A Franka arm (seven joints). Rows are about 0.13 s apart.
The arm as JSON. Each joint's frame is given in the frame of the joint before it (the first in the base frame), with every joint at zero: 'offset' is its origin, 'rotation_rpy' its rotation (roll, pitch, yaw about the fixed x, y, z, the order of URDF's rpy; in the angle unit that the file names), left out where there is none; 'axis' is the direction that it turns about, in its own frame. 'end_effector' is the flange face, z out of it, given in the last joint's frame.
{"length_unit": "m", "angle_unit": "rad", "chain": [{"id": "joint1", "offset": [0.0, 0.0, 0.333], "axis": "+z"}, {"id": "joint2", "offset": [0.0, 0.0, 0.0], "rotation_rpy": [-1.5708, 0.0, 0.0], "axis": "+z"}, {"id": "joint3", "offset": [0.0, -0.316, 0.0], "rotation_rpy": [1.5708, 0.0, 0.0], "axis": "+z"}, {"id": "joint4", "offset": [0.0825, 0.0, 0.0], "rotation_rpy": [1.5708, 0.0, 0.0], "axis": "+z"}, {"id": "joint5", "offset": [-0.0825, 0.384, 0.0], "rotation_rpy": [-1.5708, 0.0, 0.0], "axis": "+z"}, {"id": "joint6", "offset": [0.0, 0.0, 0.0], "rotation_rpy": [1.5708, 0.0, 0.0], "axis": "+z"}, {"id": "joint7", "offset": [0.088, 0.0, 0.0], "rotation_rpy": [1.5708, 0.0, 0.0], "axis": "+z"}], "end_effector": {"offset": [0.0, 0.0, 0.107]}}
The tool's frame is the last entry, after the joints.
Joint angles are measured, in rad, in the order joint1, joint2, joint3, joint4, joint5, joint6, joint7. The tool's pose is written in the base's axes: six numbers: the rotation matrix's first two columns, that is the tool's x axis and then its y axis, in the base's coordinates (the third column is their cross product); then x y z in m. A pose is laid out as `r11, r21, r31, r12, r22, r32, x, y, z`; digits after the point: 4 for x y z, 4 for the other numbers.
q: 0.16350, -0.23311, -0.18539, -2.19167, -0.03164, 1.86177, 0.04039
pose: 0.9940, -0.0439, -0.1006, -0.0451, -0.9989, -0.0093, 0.4716, -0.0165, 0.4737
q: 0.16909, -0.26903, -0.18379, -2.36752, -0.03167, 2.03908, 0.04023
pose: 0.9975, -0.0310, -0.0639, -0.0323, -0.9993, -0.0187, 0.4507, -0.0099, 0.4233
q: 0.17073, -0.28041, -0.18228, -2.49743, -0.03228, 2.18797, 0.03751
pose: 0.9992, -0.0217, -0.0336, -0.0225, -0.9995, -0.0233, 0.4331, -0.0056, 0.3826
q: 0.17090, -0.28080, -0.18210, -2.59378, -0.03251, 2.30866, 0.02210
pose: 1.0000, -0.0040, -0.0085, -0.0042, -0.9996, -0.0262, 0.4181, -0.0033, 0.3515
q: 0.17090, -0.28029, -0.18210, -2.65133, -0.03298, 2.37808, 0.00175
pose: 0.9998, 0.0177, 0.0035, 0.0178, -0.9995, -0.0272, 0.4073, -0.0021, 0.3332
